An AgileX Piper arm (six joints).
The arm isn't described. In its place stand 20 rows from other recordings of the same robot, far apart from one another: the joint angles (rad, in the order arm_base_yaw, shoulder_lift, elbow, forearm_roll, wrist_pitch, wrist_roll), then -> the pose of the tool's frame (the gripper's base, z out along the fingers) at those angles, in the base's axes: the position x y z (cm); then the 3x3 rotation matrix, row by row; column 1 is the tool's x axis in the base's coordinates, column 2 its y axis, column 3 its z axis.
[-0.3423, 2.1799, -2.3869, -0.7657, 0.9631, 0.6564] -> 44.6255 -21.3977 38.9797; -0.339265 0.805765 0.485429; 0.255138 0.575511 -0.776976; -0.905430 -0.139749 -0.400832
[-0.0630, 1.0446, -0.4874, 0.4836, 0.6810, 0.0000] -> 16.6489 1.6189 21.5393; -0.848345 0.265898 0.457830; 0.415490 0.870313 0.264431; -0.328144 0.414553 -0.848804
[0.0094, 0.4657, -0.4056, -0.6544, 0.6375, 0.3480] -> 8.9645 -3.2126 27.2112; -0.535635 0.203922 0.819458; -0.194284 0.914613 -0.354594; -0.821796 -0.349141 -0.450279
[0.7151, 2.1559, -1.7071, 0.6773, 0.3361, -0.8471] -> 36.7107 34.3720 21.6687; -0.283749 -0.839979 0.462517; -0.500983 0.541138 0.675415; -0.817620 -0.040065 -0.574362
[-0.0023, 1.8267, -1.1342, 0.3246, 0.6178, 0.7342] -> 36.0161 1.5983 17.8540; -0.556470 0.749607 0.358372; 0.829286 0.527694 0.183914; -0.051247 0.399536 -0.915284
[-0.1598, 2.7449, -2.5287, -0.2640, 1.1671, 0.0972] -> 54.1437 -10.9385 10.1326; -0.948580 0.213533 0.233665; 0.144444 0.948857 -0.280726; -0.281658 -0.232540 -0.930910
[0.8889, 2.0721, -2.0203, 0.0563, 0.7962, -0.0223] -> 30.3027 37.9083 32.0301; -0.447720 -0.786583 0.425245; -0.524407 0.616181 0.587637; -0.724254 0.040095 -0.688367
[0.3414, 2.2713, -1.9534, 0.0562, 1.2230, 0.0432] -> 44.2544 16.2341 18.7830; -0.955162 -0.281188 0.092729; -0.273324 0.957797 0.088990; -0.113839 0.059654 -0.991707
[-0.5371, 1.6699, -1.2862, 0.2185, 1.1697, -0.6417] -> 28.6540 -14.9497 25.9361; -0.979507 -0.040440 0.197308; -0.017888 0.993231 0.114770; -0.200614 0.108888 -0.973600
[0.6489, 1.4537, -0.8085, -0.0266, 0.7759, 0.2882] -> 20.1075 15.0382 20.5421; -0.906342 -0.373098 0.198351; -0.353671 0.926699 0.127064; -0.231219 0.045012 -0.971860
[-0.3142, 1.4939, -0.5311, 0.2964, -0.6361, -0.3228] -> 26.2266 -10.1830 20.5962; -0.282223 0.442205 0.851355; 0.006993 0.888354 -0.459105; -0.959323 -0.123616 -0.253806
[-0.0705, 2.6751, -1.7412, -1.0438, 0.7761, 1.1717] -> 46.6130 -8.8151 -2.7637; -0.863432 0.476481 0.165684; 0.285256 0.732039 -0.618666; -0.416070 -0.486914 -0.767985
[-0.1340, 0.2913, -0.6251, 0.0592, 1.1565, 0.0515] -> 2.8281 0.1161 30.2711; -0.655535 0.143338 0.741437; 0.164223 0.985382 -0.045302; -0.737092 0.092065 -0.669492
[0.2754, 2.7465, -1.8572, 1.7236, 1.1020, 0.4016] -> 46.2321 21.4021 1.0130; -0.333906 0.929536 0.156426; 0.270932 -0.064304 0.960448; 0.902830 0.363080 -0.230370
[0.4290, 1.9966, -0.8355, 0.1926, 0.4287, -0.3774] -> 26.7520 13.0329 6.3834; -0.804178 -0.593355 0.035019; -0.587607 0.802497 0.103514; -0.089524 0.062667 -0.994011
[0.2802, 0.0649, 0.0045, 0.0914, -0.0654, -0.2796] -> 5.9445 1.6542 21.3833; 0.128919 -0.251130 0.959330; -0.157780 0.949885 0.269860; -0.979023 -0.186153 0.082835
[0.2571, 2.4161, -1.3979, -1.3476, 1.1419, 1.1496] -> 41.9124 2.6748 5.2157; -0.943571 0.117934 0.309459; -0.210661 0.507266 -0.835645; -0.255529 -0.853682 -0.453798
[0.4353, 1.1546, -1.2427, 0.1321, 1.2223, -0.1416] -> 18.5310 9.8603 38.4221; -0.734624 -0.547999 0.400031; -0.446815 0.834450 0.322566; -0.510572 0.058225 -0.857861
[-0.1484, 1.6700, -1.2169, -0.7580, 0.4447, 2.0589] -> 36.6852 -8.2056 27.5064; 0.218110 0.700561 0.679443; 0.910198 0.105150 -0.400604; -0.352090 0.705803 -0.614715
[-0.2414, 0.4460, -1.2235, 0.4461, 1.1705, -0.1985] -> -0.2626 3.7884 46.2643; -0.254469 -0.156358 0.954357; 0.049191 0.983473 0.174244; -0.965829 0.091285 -0.242572
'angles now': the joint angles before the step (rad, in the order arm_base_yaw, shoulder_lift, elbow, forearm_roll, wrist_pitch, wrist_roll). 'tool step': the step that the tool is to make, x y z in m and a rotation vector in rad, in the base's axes. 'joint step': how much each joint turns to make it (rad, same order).
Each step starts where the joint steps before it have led.
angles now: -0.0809, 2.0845, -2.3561, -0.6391, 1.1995, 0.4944
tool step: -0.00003, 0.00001, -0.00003, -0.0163, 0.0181, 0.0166
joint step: 0.0001, 0.0000, 0.0001, -0.0001, 0.0004, -0.0294
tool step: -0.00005, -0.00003, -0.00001, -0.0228, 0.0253, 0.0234
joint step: -0.0001, 0.0000, 0.0000, 0.0000, 0.0005, -0.0414
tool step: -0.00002, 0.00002, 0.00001, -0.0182, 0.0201, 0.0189
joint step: 0.0000, 0.0000, -0.0002, 0.0001, 0.0003, -0.0331
